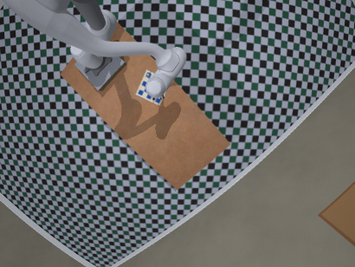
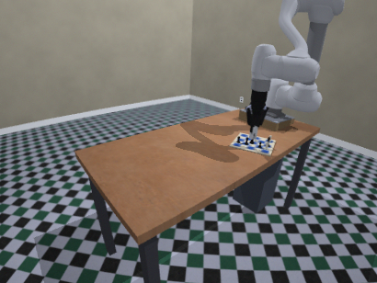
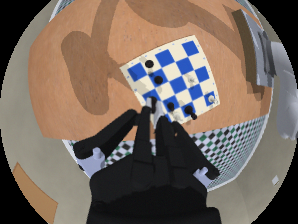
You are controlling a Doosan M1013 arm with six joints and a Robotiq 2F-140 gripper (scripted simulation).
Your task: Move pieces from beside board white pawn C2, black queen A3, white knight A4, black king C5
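My hand is 7 cm past the white knight, 6 cm to the right of it and 7 cm above it. Also, from my hand: black chess piece 3 cm below; blue-and-white chessboard 7 cm behind, 3 cm to the right, 9 cm below; small white piece 11 cm behind, 4 cm to the right, 8 cm below.
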